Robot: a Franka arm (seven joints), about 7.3 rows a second.
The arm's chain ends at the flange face. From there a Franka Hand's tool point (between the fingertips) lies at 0.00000 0.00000 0.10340 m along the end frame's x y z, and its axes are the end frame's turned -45 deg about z.
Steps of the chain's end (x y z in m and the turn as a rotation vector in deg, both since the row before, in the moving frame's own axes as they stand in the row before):
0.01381, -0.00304, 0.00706, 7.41, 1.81, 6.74
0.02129, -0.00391, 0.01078, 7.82, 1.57, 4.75
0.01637, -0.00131, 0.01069, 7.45, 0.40, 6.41
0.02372, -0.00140, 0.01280, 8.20, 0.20, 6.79
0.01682, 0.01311, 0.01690, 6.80, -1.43, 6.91
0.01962, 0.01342, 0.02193, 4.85, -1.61, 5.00
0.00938, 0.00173, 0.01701, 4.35, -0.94, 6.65
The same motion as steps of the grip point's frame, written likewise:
0.02404, 0.00120, 0.00615, 3.96, 6.52, 6.74
0.03008, 0.00484, 0.00978, 4.42, 6.64, 4.75
0.02297, 0.00226, 0.00982, 4.99, 5.55, 6.41
0.02902, 0.00627, 0.01174, 5.66, 5.94, 6.79
0.01007, 0.01112, 0.01614, 5.82, 3.80, 6.91
0.00887, 0.01532, 0.02152, 4.57, 2.29, 5.00
0.01014, 0.00138, 0.01670, 3.74, 2.41, 6.65

